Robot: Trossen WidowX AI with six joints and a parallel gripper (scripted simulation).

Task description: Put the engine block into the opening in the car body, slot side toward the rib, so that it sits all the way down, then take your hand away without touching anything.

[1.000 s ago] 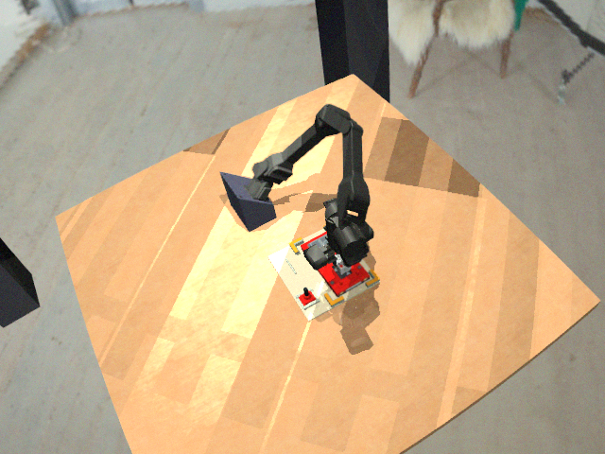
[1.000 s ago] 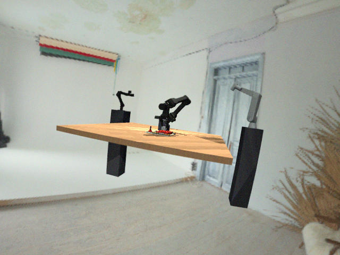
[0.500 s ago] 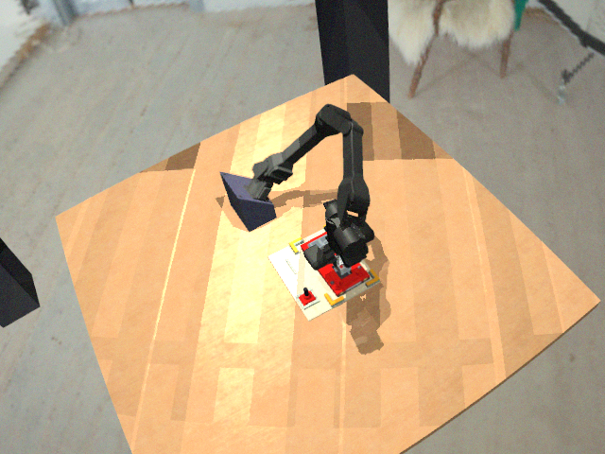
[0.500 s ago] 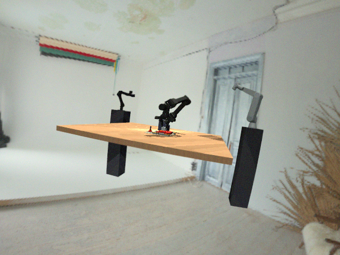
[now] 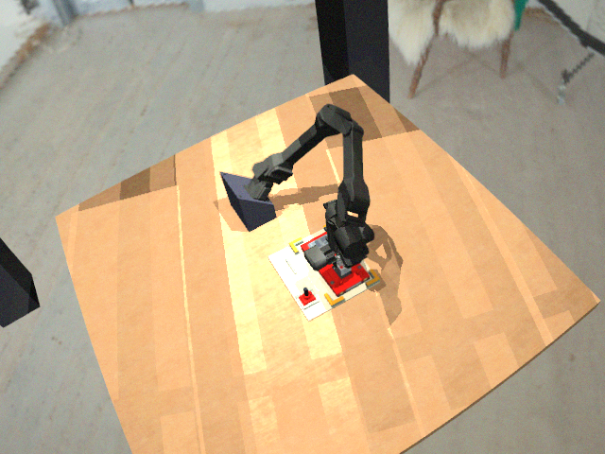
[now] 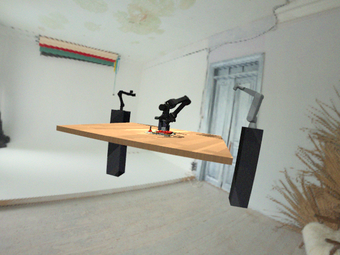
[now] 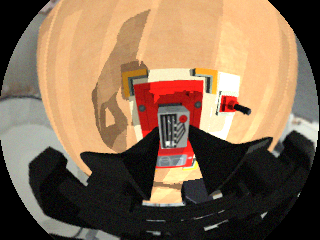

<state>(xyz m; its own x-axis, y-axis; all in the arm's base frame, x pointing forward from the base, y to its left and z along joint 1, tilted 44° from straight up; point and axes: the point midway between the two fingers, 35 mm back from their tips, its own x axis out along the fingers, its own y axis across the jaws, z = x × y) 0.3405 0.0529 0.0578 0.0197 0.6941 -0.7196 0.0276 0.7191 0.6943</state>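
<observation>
Now: gripper tip 10 mm short of the black upright stick, 120 mm to the left of it and 20 mm above it. The rest, counted from my gripper tip: engine block 10 mm below.
</observation>
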